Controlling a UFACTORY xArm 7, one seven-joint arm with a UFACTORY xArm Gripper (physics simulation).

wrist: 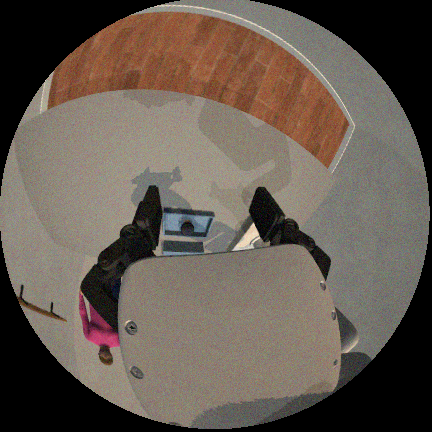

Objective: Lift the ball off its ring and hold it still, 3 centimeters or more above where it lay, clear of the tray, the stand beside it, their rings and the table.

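Frame: origin at the arm's base, x ahead, y left, z up, level; metres.
Seen in the pictures: gripper, fingertip midpoint: (208, 197); arm's base, origin of the base link: (259, 239).
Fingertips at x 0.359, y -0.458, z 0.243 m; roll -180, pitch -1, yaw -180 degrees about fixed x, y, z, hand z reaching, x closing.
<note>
Pixels of each thing's top centre, then the offset from my fingertips to it. Level surfaces: height alone.
- small dark ball, middle of its top: (187, 233) 0.018 m ahead, 0.321 m left, 0.211 m down
- tray, middle of its top: (186, 226) 0.018 m ahead, 0.321 m left, 0.247 m down
- pale table top, its level: 0.275 m down
- dark panel, middle of its top: (182, 260) 0.049 m ahead, 0.523 m left, 0.203 m down
A small dark ball (187, 228) sits in a tray (172, 220) with a light blue inside and a dark rim, left of the middle of the wrist view. Its ring is too small to make out. My gripper (208, 197) is open, with its two black fingers far apart and nothing between them. It is above the table, and the tray shows beyond and between the fingers, nearer the left one. A beige and white object (248, 237), perhaps the stand, shows partly beside the right finger; the gripper's housing hides its lower part.
The pale table top (100, 150) spreads under the gripper, with arm shadows on it. A dark panel (183, 247) lies just below the tray. A figure in pink (102, 336) is at the lower left, near a brown bar (42, 310) with dark pegs. Wooden floor (200, 55) shows beyond the table.
</note>
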